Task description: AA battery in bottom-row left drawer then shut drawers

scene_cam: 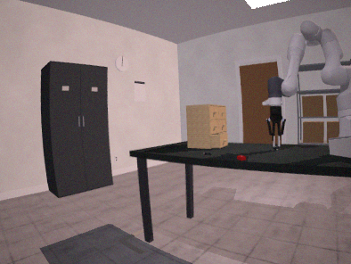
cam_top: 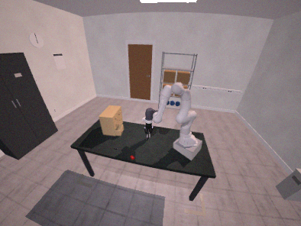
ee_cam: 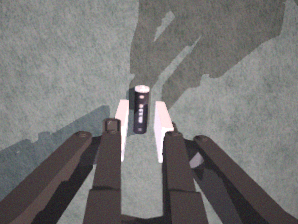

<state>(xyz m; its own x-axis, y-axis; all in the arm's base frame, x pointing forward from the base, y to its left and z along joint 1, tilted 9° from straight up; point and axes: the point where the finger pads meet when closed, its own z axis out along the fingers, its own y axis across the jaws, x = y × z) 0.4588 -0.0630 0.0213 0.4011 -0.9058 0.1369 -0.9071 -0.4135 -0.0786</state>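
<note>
Now: hand 50 mm above the AA battery. Round my hand: red object 340 mm to the left, 120 mm ahead, 50 mm below; then small dark object 350 mm ahead, 270 mm to the left, 50 mm below.
</note>
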